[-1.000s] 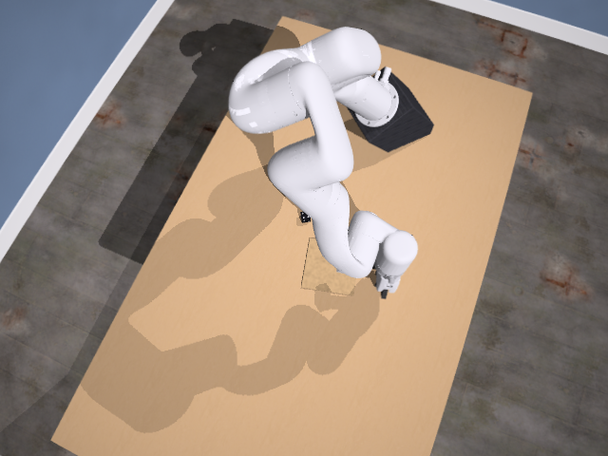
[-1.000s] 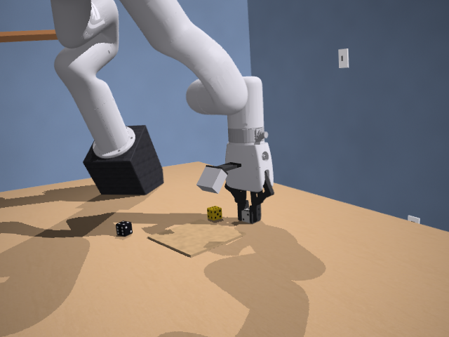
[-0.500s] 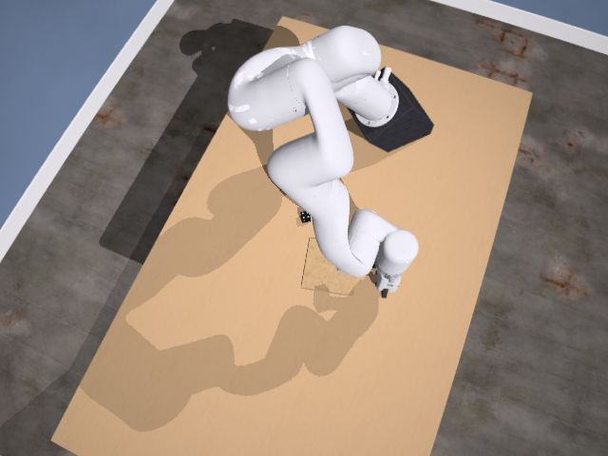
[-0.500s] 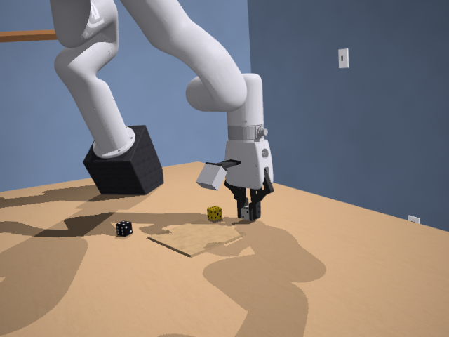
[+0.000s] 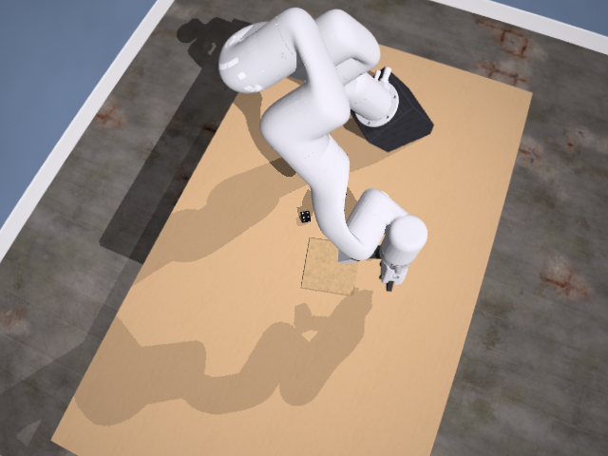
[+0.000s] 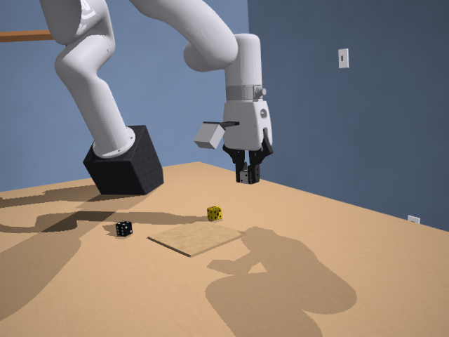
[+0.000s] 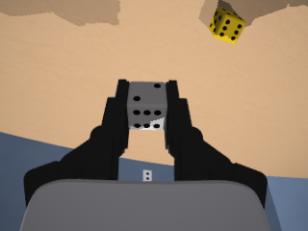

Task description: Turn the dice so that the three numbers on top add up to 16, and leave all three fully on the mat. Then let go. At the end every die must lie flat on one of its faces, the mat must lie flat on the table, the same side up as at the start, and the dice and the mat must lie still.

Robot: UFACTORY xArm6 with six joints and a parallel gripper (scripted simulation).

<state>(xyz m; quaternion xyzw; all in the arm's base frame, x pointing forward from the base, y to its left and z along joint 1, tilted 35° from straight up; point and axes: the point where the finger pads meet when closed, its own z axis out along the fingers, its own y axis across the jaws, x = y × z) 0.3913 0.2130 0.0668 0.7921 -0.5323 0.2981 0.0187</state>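
My hand is 14 cm to the left of the tan mat, 11 cm above it and 1 cm short of it. From my hand the other things lie so: yellow die: 9 cm below, 6 cm behind, 5 cm to the right; then black die: 25 cm to the right, 9 cm below, 9 cm behind; then white die: 1 cm below.
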